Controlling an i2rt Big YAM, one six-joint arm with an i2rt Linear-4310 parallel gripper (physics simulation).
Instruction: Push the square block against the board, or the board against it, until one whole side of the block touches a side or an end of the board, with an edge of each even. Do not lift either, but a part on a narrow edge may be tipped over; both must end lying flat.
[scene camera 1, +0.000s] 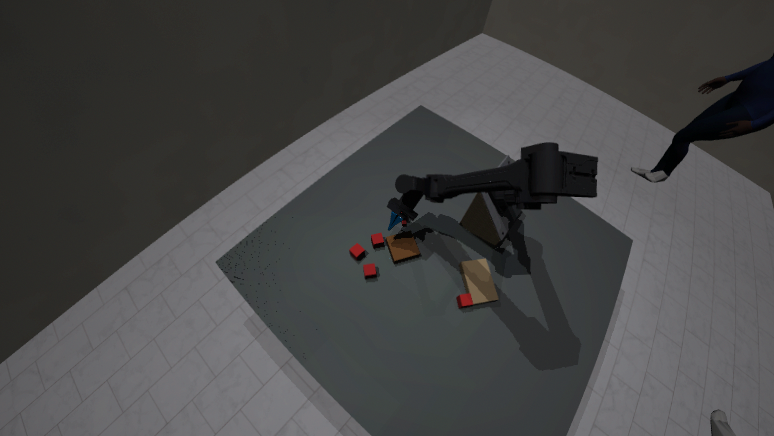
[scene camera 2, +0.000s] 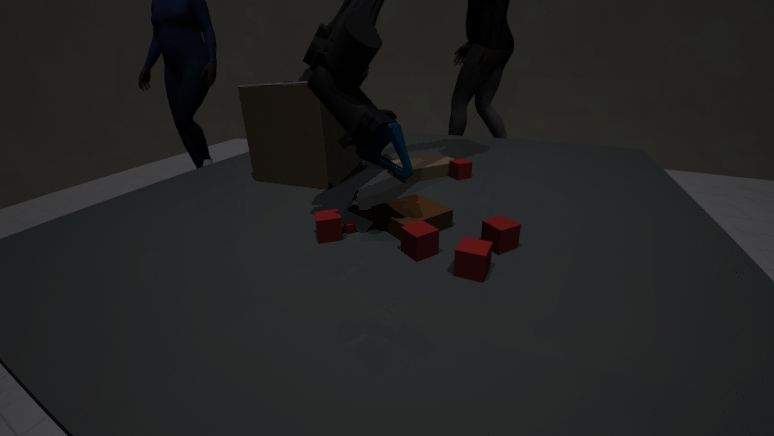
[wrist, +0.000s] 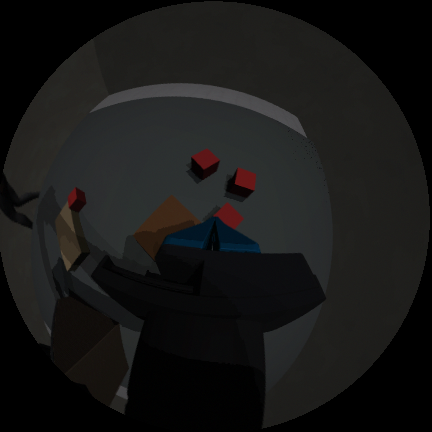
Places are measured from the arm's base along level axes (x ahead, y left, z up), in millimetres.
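Pixels of known places: gripper, fingertip midpoint: (scene camera 1: 388, 230) (scene camera 2: 410, 176) (wrist: 214, 221); arm's base, origin of the base link: (scene camera 1: 497, 194) (scene camera 2: 307, 103).
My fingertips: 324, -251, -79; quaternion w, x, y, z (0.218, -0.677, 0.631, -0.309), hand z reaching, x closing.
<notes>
Ahead of a thing's pixels: the offset from my fingertips to its top centre, as dx, dy, dz.
The square block {-16, +59, -77} (scene camera 1: 405, 251) (scene camera 2: 430, 205) (wrist: 172, 215), brown, lies flat. The board {-70, +361, -77} (scene camera 1: 480, 281) (scene camera 2: 430, 172) (wrist: 75, 237), pale wood and longer, lies flat nearer the arm's base, with a gap of table between the two. My gripper (scene camera 1: 389, 228) (scene camera 2: 407, 175) (wrist: 214, 221) has blue fingers and is shut with nothing between them. It is in the air near the block's side away from the board, with its shadow over part of the block. In the wrist view the fingers and gripper body cover one corner of the block.
A red cube {+24, +352, -68} (scene camera 1: 464, 300) (scene camera 2: 460, 168) (wrist: 77, 200) is at one corner of the board. Red cubes {+22, -30, -68} (scene camera 1: 377, 239) (scene camera 2: 419, 242) (wrist: 245, 181) stand beside the block. Another red cube {-135, -22, -68} (scene camera 2: 328, 226) stands by a tiny one {-109, +5, -92} (scene camera 2: 349, 227). A large brown box (scene camera 2: 287, 135) stands behind.
</notes>
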